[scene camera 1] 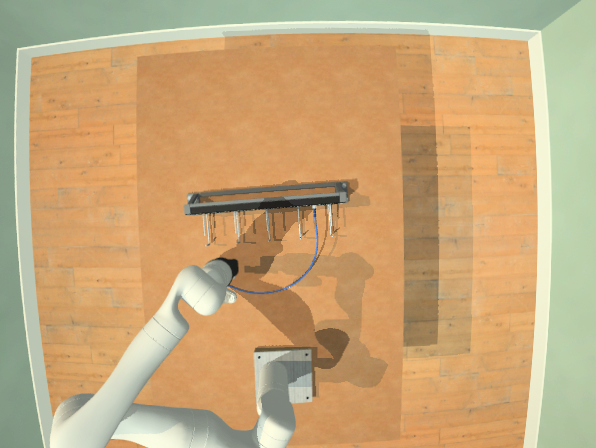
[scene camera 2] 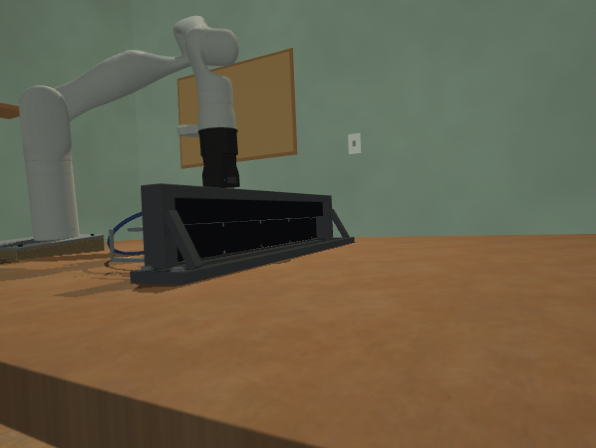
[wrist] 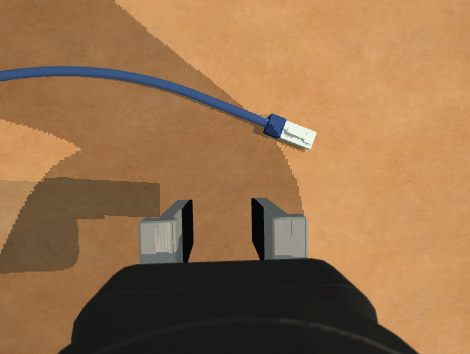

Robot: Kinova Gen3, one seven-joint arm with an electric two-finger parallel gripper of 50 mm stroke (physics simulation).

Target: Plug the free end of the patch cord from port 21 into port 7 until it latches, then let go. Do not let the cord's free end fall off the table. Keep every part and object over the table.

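Places are measured from the arm's base along level axes (x right, y up, z back), in metres.
Pixels of known places: gripper, fingertip midpoint: [wrist: 222, 220]; arm's base, link origin: [scene camera 1: 273, 374] [scene camera 2: 57, 237].
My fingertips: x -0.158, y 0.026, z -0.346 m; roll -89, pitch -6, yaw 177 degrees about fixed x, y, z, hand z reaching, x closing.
For each thing: its top centre in the pictures, then the offset to it from my fingertips. Level surfaces: height alone.
- clear plug, top centre: [wrist: 301, 134] dx -0.049, dy -0.049, dz +0.051 m
- dark blue boot, top centre: [wrist: 275, 125] dx -0.033, dy -0.053, dz +0.056 m
- table, surface height: dy -0.060 m
The blue patch cord [scene camera 1: 261, 293] [scene camera 2: 109, 242] [wrist: 150, 81] runs in an arc from a port near the right end of the dark patch panel [scene camera 1: 225, 206] [scene camera 2: 158, 225]. Its free end, a clear plug [wrist: 299, 135] with a dark blue boot [wrist: 275, 126], lies at or close to the table top, beyond and to the right of the fingertips in the wrist view. My gripper [wrist: 222, 220] is open and empty, pointing down in front of the panel. The arm hides the plug in scene camera 1; the panel hides my fingers in scene camera 2. Port numbers cannot be read.
Thin metal cable guides [scene camera 1: 300, 225] [scene camera 2: 111, 245] stick out from the panel's cord side. The robot's base plate [scene camera 1: 262, 395] [scene camera 2: 92, 243] is on the table [scene camera 1: 270, 100] [scene camera 2: 400, 325]. In scene camera 2 the table's near edge [scene camera 2: 150, 407] shows.
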